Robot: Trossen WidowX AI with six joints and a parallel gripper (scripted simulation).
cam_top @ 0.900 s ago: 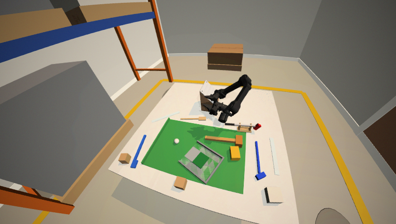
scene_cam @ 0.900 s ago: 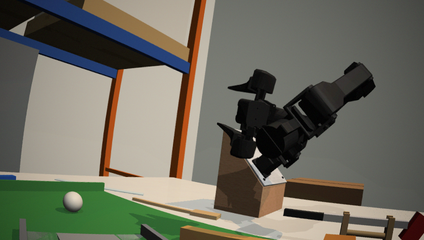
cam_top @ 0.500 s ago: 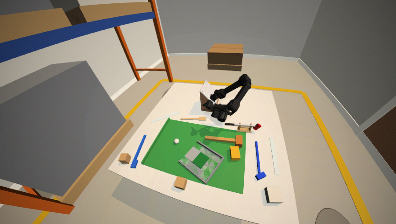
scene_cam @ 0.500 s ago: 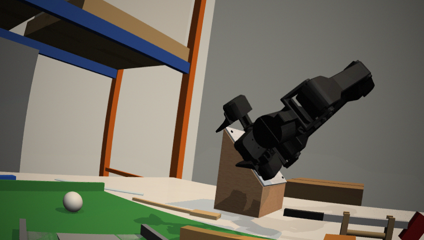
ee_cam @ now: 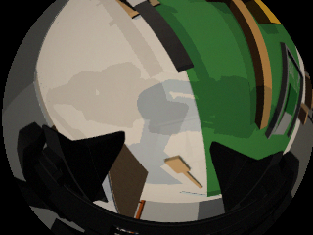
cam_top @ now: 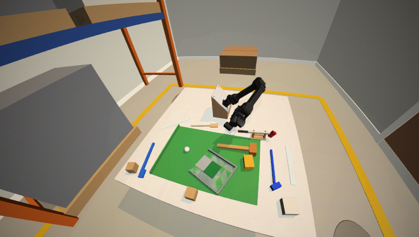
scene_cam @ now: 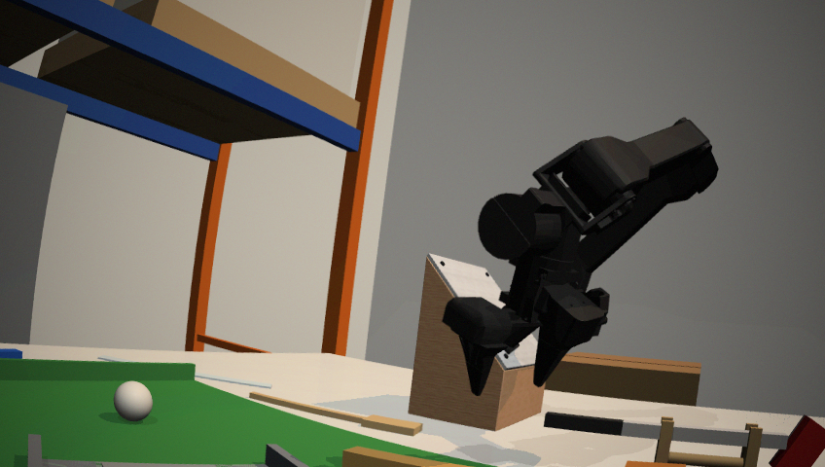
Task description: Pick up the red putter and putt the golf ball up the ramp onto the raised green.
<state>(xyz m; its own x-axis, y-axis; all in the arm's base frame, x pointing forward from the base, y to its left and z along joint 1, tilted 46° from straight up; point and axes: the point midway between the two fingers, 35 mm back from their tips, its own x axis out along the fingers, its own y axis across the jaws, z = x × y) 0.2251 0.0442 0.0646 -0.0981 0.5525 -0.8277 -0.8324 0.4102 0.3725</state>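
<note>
The red putter lies 21 cm to the left of my gripper tip, 4 cm ahead of it and 2 cm below it. Round my gripper tip: white golf ball (33 cm to the right, 23 cm ahead, 6 cm below); then raised platform (35 cm ahead, 9 cm to the right, 8 cm below); then wooden rack (22 cm to the left, 5 cm below, 4 cm ahead).
</note>
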